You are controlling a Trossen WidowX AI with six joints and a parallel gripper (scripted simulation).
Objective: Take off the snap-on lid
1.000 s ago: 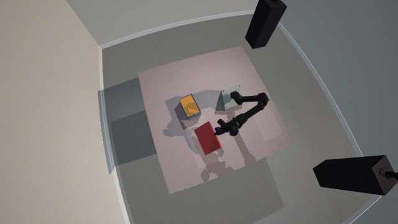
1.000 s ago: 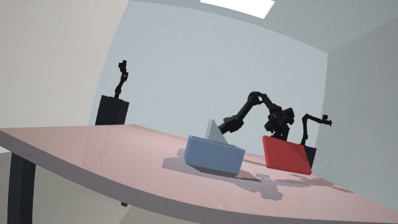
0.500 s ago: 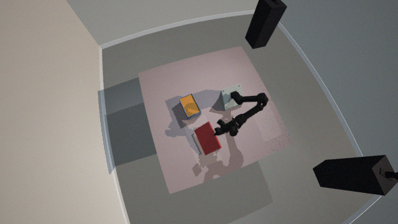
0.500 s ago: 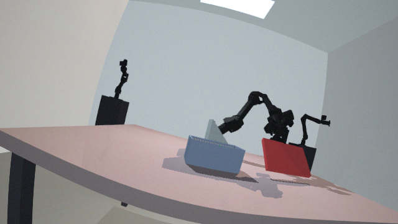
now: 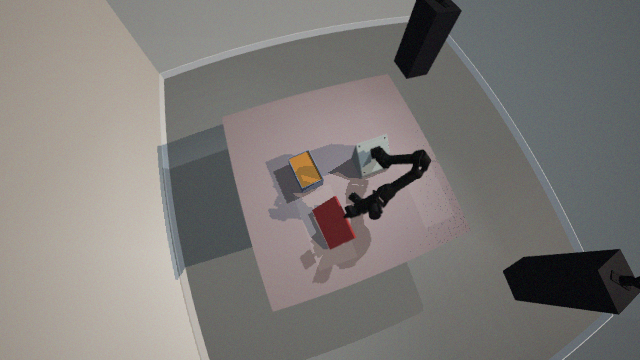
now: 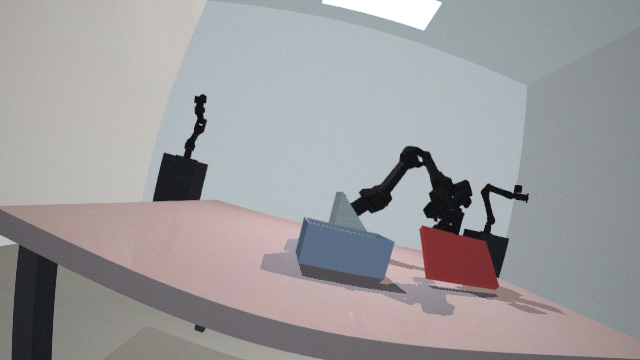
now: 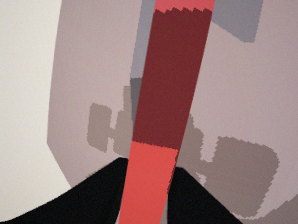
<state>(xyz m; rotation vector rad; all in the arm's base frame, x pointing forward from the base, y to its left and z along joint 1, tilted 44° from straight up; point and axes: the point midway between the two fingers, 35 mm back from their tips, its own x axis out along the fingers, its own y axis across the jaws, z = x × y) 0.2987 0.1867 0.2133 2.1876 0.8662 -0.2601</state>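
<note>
Right now the lid is 60 mm ahead of my gripper tip and 50 mm below it. Also, from my gripper tip: blue storage box: 350 mm to the right, 90 mm ahead, 80 mm below.
</note>
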